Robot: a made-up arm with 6 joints. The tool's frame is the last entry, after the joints.
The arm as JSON. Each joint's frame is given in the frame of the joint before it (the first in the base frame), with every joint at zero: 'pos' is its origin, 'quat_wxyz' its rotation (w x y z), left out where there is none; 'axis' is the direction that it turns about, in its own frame. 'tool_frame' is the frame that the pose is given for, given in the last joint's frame.
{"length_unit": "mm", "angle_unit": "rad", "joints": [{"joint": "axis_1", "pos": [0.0, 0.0, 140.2], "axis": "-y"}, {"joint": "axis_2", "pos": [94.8, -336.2, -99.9], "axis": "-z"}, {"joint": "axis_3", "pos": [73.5, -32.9, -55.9], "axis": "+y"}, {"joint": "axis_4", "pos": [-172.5, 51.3, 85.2], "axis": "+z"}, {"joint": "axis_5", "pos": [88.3, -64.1, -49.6], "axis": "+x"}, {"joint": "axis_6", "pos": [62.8, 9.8, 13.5], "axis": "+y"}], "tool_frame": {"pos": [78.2, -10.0, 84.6]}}
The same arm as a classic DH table. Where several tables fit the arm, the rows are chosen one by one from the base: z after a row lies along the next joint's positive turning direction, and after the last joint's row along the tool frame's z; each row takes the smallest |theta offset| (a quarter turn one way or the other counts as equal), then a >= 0, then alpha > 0; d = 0 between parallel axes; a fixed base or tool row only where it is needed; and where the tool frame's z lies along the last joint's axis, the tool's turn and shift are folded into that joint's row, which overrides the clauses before.
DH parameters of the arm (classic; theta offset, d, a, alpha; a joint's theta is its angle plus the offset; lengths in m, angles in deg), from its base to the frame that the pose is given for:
base (fixed): 0 0.1402 0 90
axis_1: 0 0.3362 0.0948 90
axis_2: 0 0.1558 0.0735 90
axis_3: 0 0.0184 -0.1725 90
axis_4: -90 0.0356 0.0641 -90
axis_5: -90 0.1511 0.0135 90
axis_6: 90 -0.0002 0.0782 90
tool (fixed): 0 0.0846 0 0

